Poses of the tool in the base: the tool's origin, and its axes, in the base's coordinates. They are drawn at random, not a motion.
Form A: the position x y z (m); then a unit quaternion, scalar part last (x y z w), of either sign.
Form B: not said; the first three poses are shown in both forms.
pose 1, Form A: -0.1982 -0.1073 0.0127 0.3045 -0.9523 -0.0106 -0.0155
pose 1, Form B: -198.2 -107.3 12.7 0.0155 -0.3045 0.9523 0.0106
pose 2, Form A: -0.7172 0.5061 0.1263 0.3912 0.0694 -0.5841 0.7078
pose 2, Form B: -717.2 506.1 126.3 0.7078 0.3912 0.0694 -0.5841
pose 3, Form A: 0.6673 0.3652 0.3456 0.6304 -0.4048 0.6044 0.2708
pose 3, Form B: 667.3 365.2 345.6 0.2708 0.6304 -0.4048 0.6044
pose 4, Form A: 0.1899 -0.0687 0.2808 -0.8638 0.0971 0.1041 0.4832
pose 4, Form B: 189.9 -68.7 280.8 0.4832 -0.8638 0.0971 0.1041
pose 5, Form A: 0.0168 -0.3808 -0.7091 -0.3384 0.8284 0.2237 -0.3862
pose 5, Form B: 16.8 -380.8 -709.1 0.3862 0.3384 -0.8284 -0.2237
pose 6, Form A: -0.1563 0.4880 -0.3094 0.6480 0.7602 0.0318 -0.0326
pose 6, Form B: -156.3 488.0 -309.4 0.0326 -0.6480 -0.7602 -0.0318
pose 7, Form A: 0.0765 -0.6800 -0.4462 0.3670 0.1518 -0.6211 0.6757
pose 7, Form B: 76.5 -680.0 -446.2 0.6757 0.3670 0.1518 -0.6211
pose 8, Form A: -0.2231 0.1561 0.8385 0.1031 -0.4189 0.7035 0.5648
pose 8, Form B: -223.1 156.1 838.5 0.5648 0.1031 -0.4189 0.7035
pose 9, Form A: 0.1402 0.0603 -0.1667 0.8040 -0.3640 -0.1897 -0.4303
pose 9, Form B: 140.2 60.3 -166.7 0.4303 -0.8040 0.3640 0.1897
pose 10, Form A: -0.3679 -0.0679 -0.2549 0.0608 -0.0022 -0.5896 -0.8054
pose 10, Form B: -367.9 -67.9 -254.9 0.8054 -0.0608 0.0022 0.5896
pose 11, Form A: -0.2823 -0.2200 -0.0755 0.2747 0.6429 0.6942 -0.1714
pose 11, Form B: -282.3 -220.0 -75.5 0.1714 -0.2747 -0.6429 -0.6942
